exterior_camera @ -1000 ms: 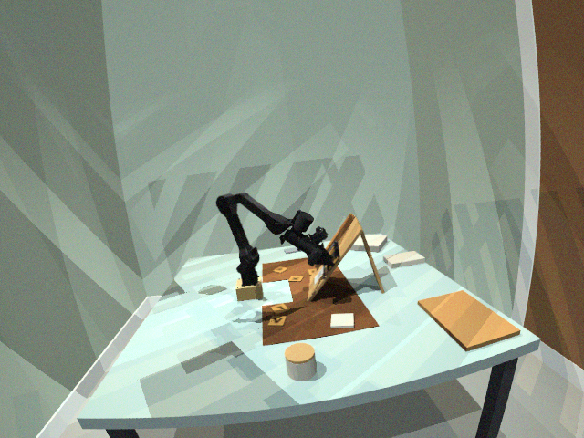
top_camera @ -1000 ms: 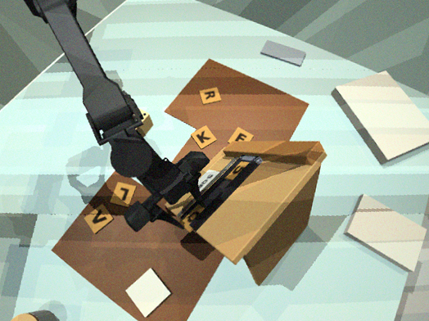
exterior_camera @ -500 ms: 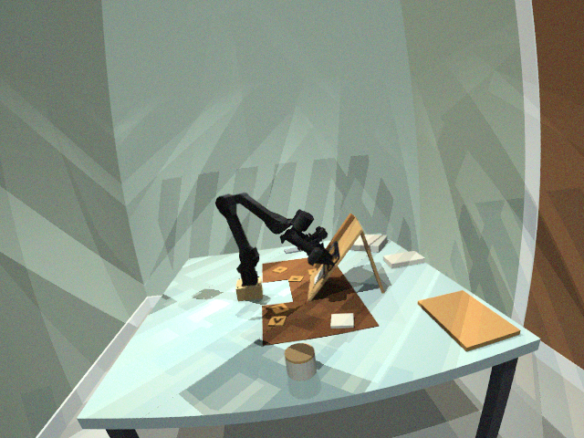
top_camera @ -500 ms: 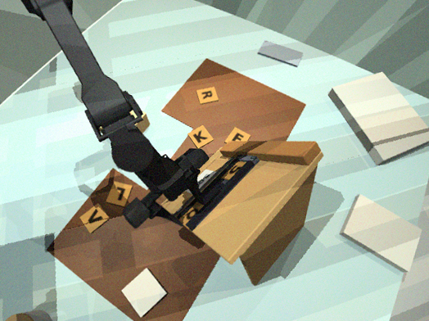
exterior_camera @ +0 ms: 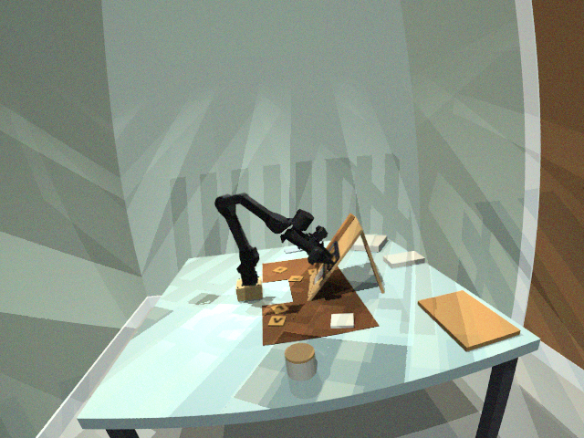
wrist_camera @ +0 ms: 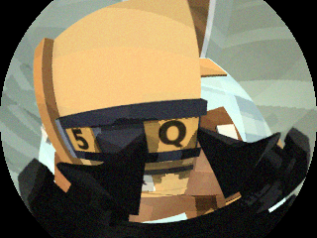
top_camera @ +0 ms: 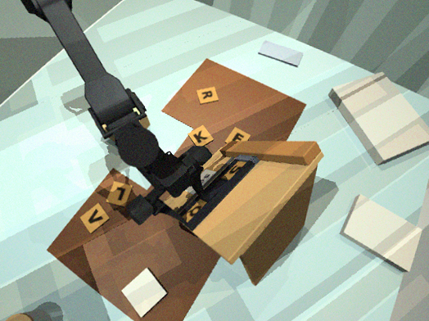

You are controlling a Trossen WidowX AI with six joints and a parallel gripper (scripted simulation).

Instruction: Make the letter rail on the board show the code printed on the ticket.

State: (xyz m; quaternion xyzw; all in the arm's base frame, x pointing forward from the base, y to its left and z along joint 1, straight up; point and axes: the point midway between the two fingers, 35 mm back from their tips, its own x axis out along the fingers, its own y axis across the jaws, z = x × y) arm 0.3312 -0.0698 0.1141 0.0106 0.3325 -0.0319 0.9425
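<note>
The s tile is 12 cm to the left of my gripper tip and 1 cm ahead of it. The rest, counted from my gripper tip: q tile right at my gripper tip; then white ticket 9 cm below, 8 cm to the left, 6 cm behind; then brown mat 16 cm behind, 15 cm below, 10 cm to the left.
</note>
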